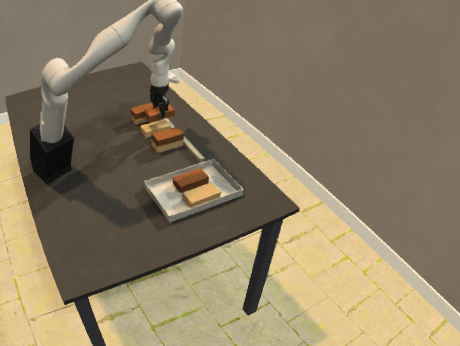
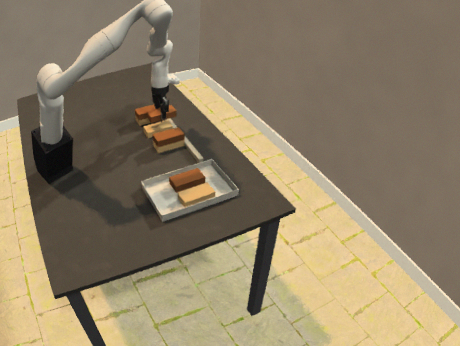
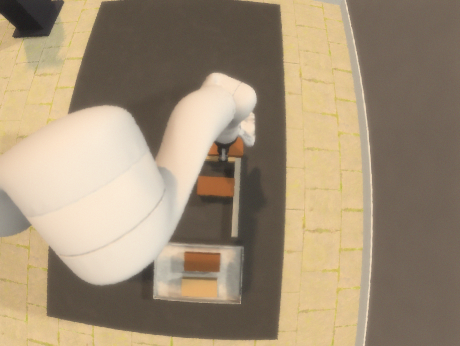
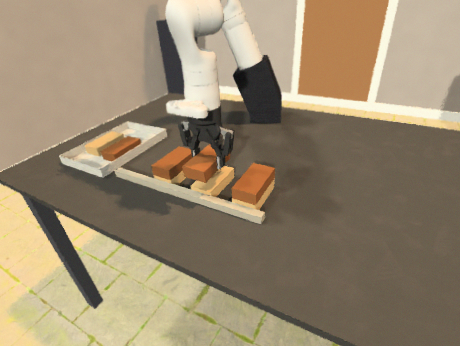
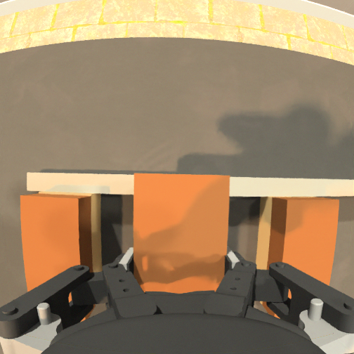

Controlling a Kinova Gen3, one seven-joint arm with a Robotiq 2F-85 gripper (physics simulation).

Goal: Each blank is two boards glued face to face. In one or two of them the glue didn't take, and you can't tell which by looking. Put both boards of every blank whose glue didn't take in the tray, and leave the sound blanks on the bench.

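Frame: origin at the arm's base, x left, y back, z up, level; centimetres.
Seen in the pictures: gripper, between the fingertips: [image 1: 158, 115] [image 2: 160, 116] [image 4: 208, 164]; arm's base, origin of its link: [image 1: 51, 133] [image 2: 51, 134] [image 4: 250, 64].
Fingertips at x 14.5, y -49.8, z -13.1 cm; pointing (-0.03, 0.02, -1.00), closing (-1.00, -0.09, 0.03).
Note:
Offsets run from my fingertips to a thing's top centre. "spot": to the spot under its first point.
My gripper [image 1: 162, 114] [image 2: 164, 116] [image 4: 206, 159] [image 5: 178, 259] is shut on the middle blank's red-brown board @[dx +0.1, dy -0.4, dz +2.5 cm] [image 1: 151, 116] [image 4: 199, 167] [image 5: 181, 215]. That board is raised, apart from its pale board @[dx -0.3, dy +1.6, dz -4.7 cm] [image 1: 156, 127] [image 2: 158, 128] [image 4: 214, 182], which lies on the bench. The far blank @[dx +11.5, dy +2.4, dz -1.7 cm] [image 1: 139, 112] [image 4: 254, 184] [image 5: 52, 235] and the near blank @[dx -12.6, dy +0.8, dz -1.7 cm] [image 1: 167, 139] [image 2: 169, 140] [image 3: 215, 186] [image 4: 171, 165] [image 5: 310, 235] each stand red-brown over pale. A red-brown board @[dx -38.5, dy +2.7, dz -4.5 cm] [image 1: 191, 180] [image 3: 201, 261] [image 4: 121, 148] and a pale board @[dx -47.5, dy +2.8, dz -4.5 cm] [image 1: 202, 195] [image 3: 199, 287] [image 4: 104, 143] lie side by side in the tray @[dx -42.7, dy +3.9, dz -4.7 cm] [image 1: 207, 206] [image 3: 154, 275].
A low pale rail @[spot: dx -22.1, dy -7.0, dz -5.7 cm] [image 1: 194, 149] [image 3: 236, 210] [image 4: 150, 185] runs along the outer ends of the blanks, on the side away from the robot's black base [image 1: 51, 157] [image 4: 260, 92]. The neighbouring blanks stand close on both sides of the gripper. The tray's walls are low.

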